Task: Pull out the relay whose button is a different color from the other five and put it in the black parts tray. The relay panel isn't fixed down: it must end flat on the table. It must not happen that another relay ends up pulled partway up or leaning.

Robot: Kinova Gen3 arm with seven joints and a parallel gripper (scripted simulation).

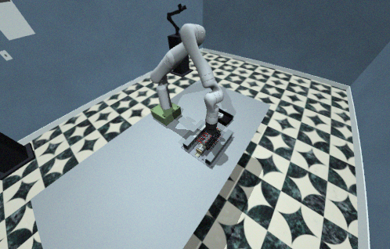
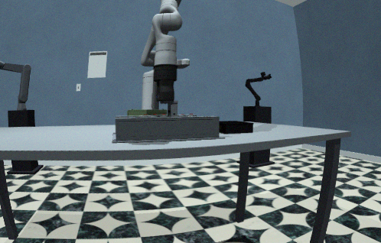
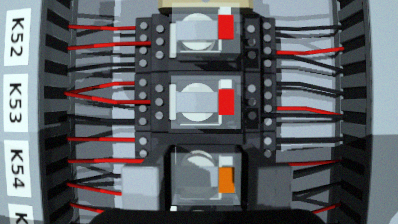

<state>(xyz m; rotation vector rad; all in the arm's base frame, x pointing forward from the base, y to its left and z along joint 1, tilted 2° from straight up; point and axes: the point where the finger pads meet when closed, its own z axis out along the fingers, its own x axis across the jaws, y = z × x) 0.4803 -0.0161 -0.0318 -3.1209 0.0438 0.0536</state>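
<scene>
Now: the K54 relay 10 mm below my hand. The rest, counted from my hand: K52 relay (60 mm to the left, 10 mm below); relay panel (40 mm to the right, 30 mm below); K53 relay (30 mm to the left, 10 mm below).
</scene>
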